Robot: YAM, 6 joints.
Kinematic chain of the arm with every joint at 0, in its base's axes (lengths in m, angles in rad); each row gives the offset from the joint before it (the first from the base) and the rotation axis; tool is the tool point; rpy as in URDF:
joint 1: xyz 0 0 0.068 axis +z
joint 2: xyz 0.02 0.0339 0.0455 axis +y
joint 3: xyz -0.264 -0.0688 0 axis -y
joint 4: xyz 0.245 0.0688 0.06 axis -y
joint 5: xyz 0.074 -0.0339 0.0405 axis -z
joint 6: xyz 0.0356 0 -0.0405 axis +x
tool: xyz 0 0 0 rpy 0 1.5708 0
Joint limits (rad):
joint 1: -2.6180..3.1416
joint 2: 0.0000..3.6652
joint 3: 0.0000..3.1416
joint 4: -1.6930..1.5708
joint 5: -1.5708..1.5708
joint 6: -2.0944..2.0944
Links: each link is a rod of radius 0.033 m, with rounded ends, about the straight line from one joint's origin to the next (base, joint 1, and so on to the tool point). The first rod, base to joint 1, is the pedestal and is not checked.
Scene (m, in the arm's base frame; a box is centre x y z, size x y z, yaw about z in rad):
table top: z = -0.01
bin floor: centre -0.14 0.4 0 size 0.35 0.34 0.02 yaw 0.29
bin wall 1: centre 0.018 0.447 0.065 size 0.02 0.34 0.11 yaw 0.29
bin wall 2: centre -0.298 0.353 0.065 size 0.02 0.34 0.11 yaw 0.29
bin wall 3: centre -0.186 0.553 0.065 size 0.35 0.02 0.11 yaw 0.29
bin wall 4: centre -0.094 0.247 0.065 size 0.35 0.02 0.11 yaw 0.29
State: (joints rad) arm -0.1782 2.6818 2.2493 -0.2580 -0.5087 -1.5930
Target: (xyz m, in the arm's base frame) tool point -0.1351 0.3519 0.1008
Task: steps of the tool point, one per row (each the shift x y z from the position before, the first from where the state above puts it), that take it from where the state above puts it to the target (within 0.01 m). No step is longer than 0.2 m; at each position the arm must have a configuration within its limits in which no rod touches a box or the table.
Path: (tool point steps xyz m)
1: -0.0208 0.1697 0.0213
2: -0.0708 0.1489 0.0200
3: -0.1096 0.1138 0.0182
4: -0.1335 0.0692 0.0162
5: -0.1404 0.0214 0.0140
6: -0.1311 -0.0237 0.0116
7: -0.1079 -0.0607 0.0089
8: 0.0000 0.0000 -0.1249

